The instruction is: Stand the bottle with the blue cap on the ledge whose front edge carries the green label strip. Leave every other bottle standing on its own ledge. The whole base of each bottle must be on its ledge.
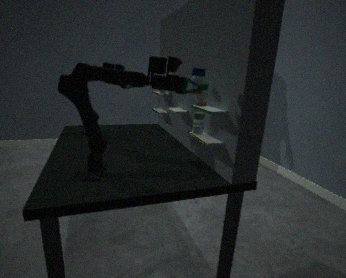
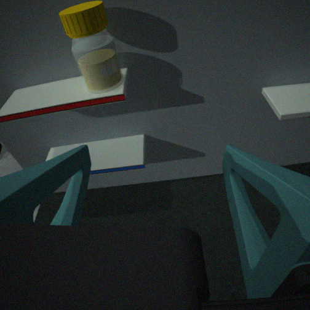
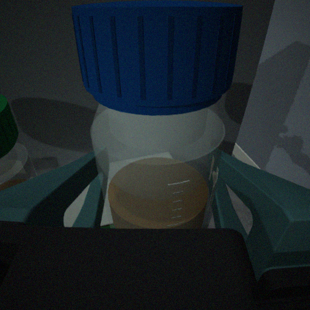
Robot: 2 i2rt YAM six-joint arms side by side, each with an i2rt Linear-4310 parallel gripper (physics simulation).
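Places are measured from the left arm's base along level axes (x ahead, y left, z up), in centimetres.
Where they show: right gripper, fingertip midpoint: (image 1: 200, 87); right arm's base, origin of the base link: (image 1: 95, 171).
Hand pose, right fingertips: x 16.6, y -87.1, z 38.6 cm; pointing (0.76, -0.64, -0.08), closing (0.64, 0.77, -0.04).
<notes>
After its pixels a point has its place.
The bottle with the blue cap (image 1: 198, 72) @(x 13.7, y -87.9, z 44.8 cm) (image 3: 157, 55) is upright in my right gripper (image 3: 157, 155), which is shut on its body. Its cap is higher than that of the green-capped bottle (image 1: 204, 87) @(x 25.1, y -81.4, z 38.5 cm) (image 3: 6, 125), which stands on the ledge with the green strip (image 1: 215, 109) @(x 24.2, y -90.0, z 29.5 cm). The held bottle's base is hard to make out. My left gripper (image 2: 156, 154) is open and empty, in front of the wall. The yellow-capped bottle (image 2: 97, 65) stands on the red-strip ledge (image 2: 45, 97). A grey-capped bottle (image 1: 198, 122) @(x 24.3, y -80.2, z 21.7 cm) stands on the yellow-strip ledge (image 1: 207, 138) @(x 23.6, y -87.4, z 15.5 cm).
The blue-strip ledge (image 2: 115, 152) is below the red-strip one. Another white ledge (image 1: 177, 109) @(x 38.3, y -48.0, z 22.5 cm) (image 2: 295, 100) is on the wall beside it. The dark table (image 1: 135, 165) @(x -2.1, y -65.7, z 0.0 cm) lies below the ledges. The wall panel (image 1: 225, 60) @(x 26.6, y -90.7, z 50.5 cm) rises behind them, with a dark post (image 1: 260, 100) @(x 28.7, y -108.2, z 35.6 cm) at its near end.
</notes>
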